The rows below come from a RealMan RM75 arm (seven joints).
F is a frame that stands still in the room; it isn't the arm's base.
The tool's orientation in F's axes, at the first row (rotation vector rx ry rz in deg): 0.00, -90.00, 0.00
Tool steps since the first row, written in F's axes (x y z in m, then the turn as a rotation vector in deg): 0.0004, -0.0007, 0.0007, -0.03, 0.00, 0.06; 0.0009, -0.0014, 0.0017, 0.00, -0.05, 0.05; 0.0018, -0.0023, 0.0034, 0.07, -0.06, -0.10; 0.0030, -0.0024, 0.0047, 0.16, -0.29, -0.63; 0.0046, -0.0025, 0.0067, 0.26, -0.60, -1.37; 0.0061, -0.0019, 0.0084, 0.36, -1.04, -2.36; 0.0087, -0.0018, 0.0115, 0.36, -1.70, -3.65; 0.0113, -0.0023, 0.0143, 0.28, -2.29, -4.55; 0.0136, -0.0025, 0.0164, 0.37, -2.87, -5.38; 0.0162, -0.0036, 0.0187, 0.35, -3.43, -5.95
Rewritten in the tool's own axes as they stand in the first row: 0.0007, -0.0007, -0.0004, 0.06, 0.00, 0.03; 0.0017, -0.0014, -0.0009, 0.05, -0.05, 0.00; 0.0034, -0.0023, -0.0018, -0.10, -0.06, -0.07; 0.0047, -0.0024, -0.0030, -0.63, -0.29, -0.16; 0.0067, -0.0025, -0.0046, -1.37, -0.60, -0.26; 0.0084, -0.0019, -0.0061, -2.36, -1.04, -0.36; 0.0115, -0.0018, -0.0087, -3.65, -1.70, -0.36; 0.0143, -0.0023, -0.0113, -4.55, -2.29, -0.28; 0.0164, -0.0025, -0.0136, -5.38, -2.87, -0.37; 0.0187, -0.0036, -0.0162, -5.95, -3.43, -0.35
